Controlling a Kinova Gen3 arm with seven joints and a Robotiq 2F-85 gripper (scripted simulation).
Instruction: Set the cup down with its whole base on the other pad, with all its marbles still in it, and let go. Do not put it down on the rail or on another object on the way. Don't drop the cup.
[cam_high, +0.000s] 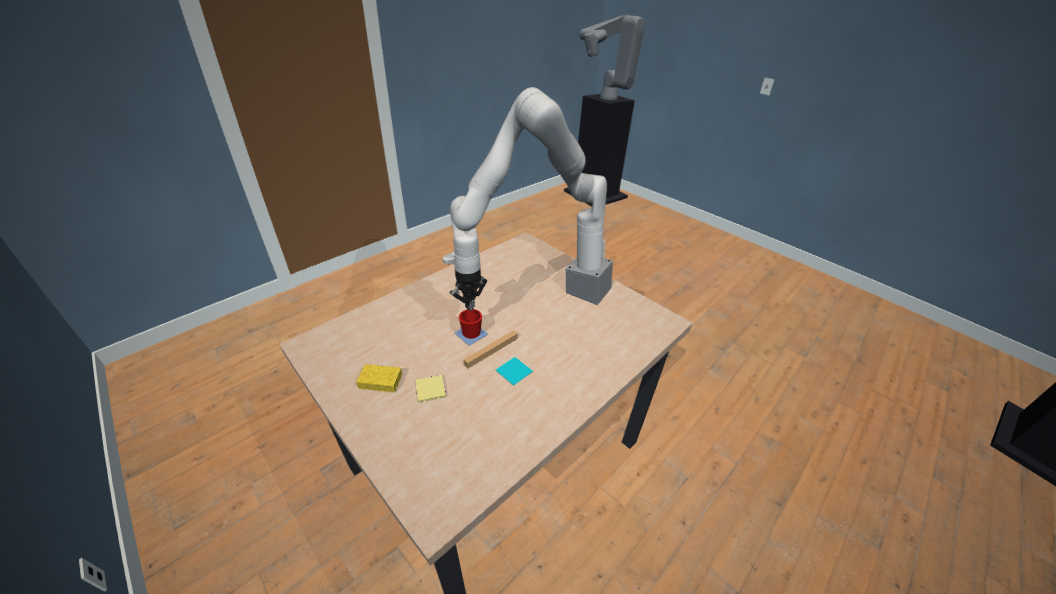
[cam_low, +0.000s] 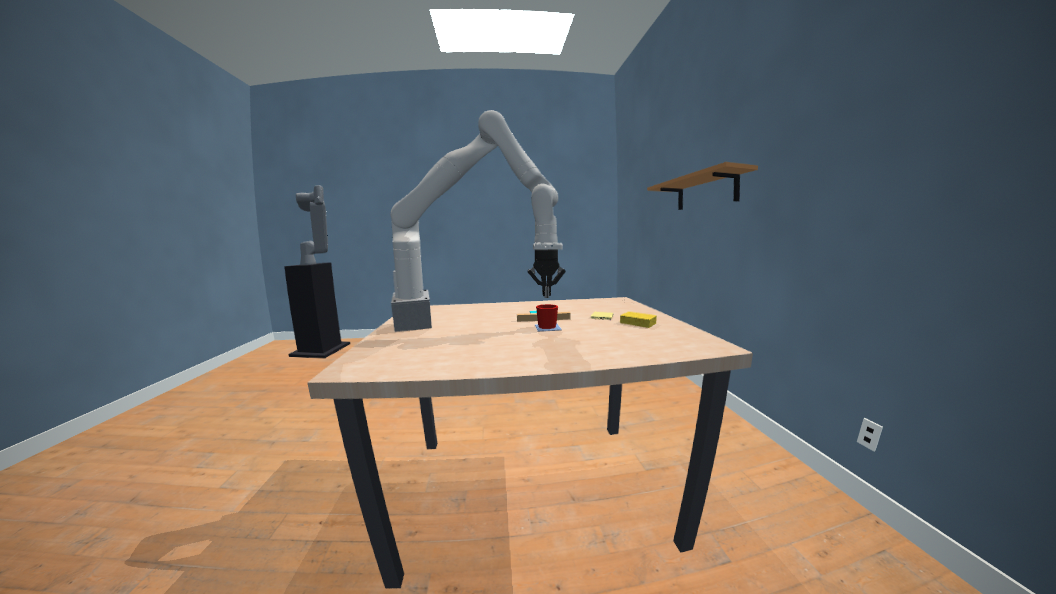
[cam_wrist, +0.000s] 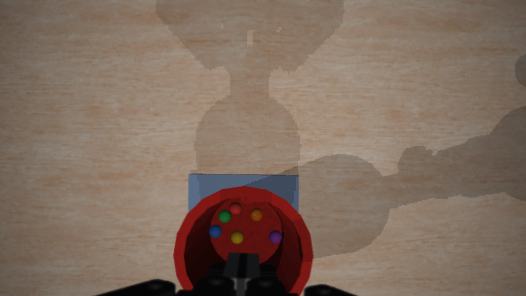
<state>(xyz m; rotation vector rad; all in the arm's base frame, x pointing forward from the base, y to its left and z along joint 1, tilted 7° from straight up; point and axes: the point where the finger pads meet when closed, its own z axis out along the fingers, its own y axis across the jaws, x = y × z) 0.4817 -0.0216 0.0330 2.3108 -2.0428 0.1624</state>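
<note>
The red cup lies 10 cm below my hand. Also, from my hand: wooden rail 12 cm below, 11 cm to the left, 1 cm behind.
</note>
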